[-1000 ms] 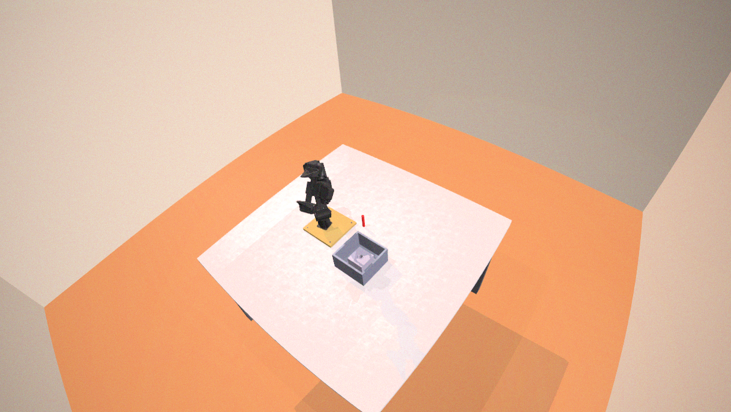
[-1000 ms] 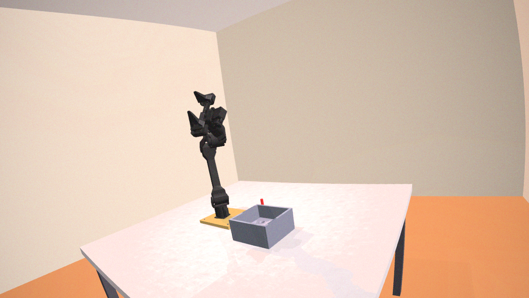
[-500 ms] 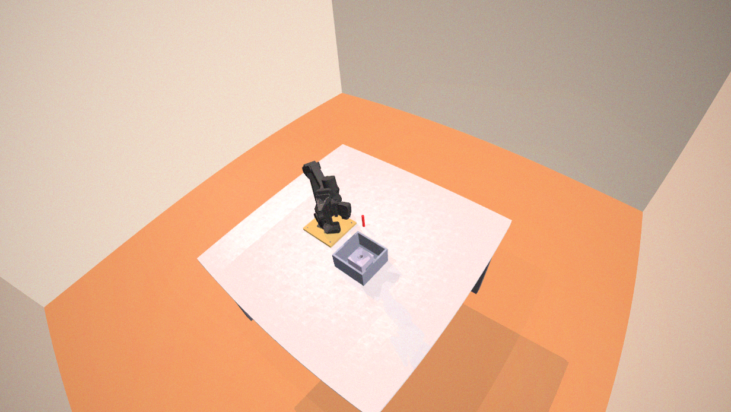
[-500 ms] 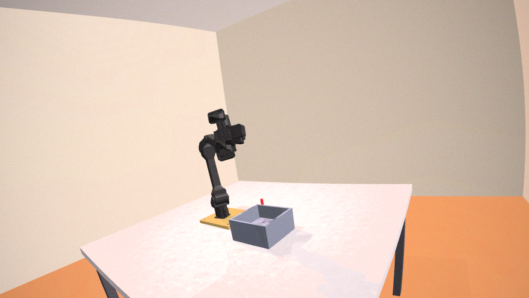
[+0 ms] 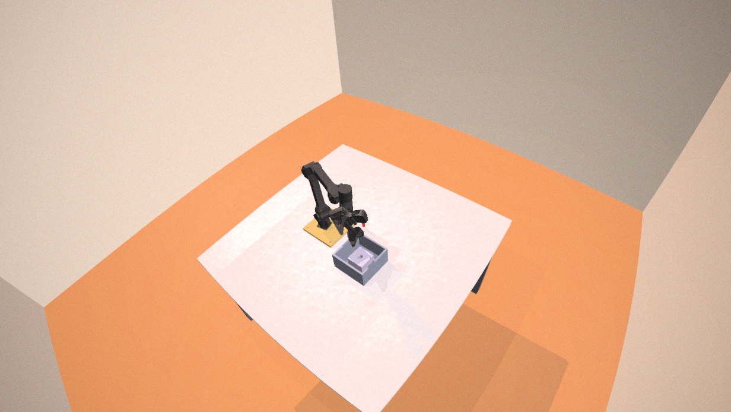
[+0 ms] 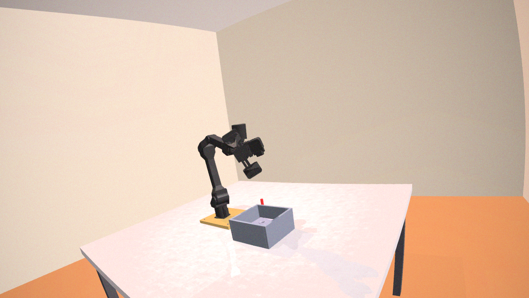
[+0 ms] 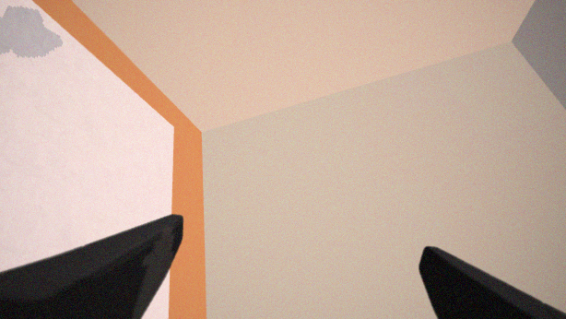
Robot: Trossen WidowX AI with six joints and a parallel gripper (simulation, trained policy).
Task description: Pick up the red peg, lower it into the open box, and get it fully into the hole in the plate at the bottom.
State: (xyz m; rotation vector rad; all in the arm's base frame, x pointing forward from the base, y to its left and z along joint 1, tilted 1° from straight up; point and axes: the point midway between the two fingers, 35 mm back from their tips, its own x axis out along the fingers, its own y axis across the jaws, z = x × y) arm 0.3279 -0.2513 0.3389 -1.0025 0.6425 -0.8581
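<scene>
My gripper tip is now 36 cm to the right of the red peg, 32 cm above it and 15 cm past it. Round my gripper tip: pale plate (31 cm below, 14 cm to the left, 4 cm behind); then grey box (33 cm below, 14 cm to the left, 4 cm behind).
</scene>
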